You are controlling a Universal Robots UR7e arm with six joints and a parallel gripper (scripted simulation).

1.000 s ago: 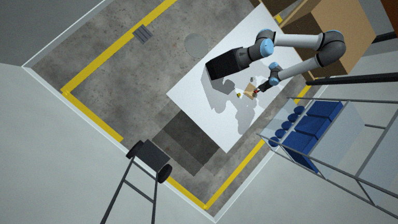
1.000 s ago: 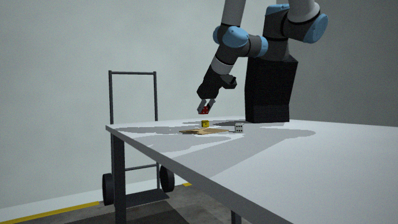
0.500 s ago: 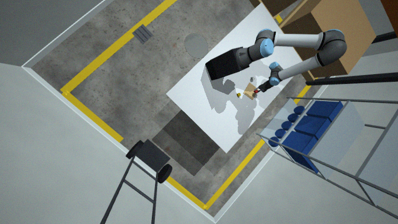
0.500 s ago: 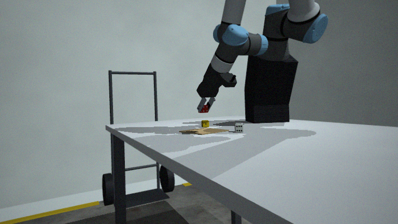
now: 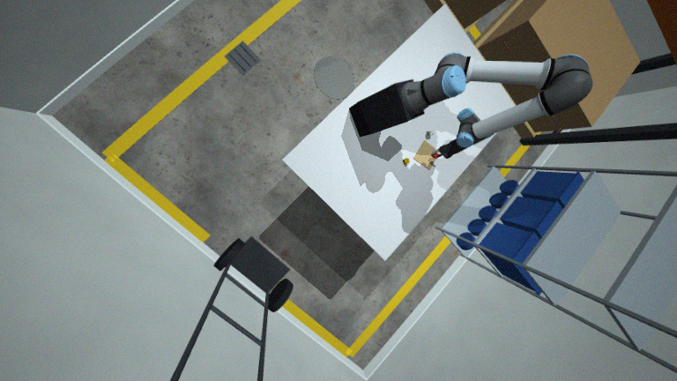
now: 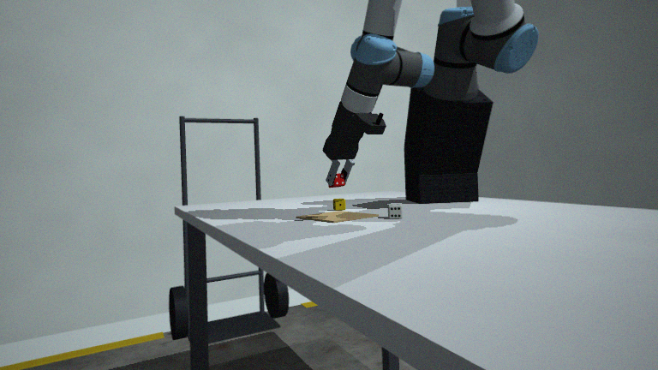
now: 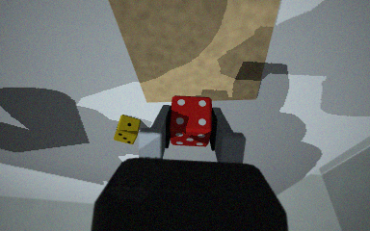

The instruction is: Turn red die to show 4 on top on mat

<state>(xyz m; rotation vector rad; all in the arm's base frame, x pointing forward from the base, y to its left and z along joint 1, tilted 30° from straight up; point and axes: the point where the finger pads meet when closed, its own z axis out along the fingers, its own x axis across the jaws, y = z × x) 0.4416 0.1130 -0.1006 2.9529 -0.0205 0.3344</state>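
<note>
My hand is 10 mm to the left of the red die and 10 mm above it. The rest, counted from my hand: yellow die (140 mm to the right, 80 mm below, 80 mm behind); then white die (100 mm to the left, 90 mm behind, 80 mm below); then tan mat (90 mm below).
</note>
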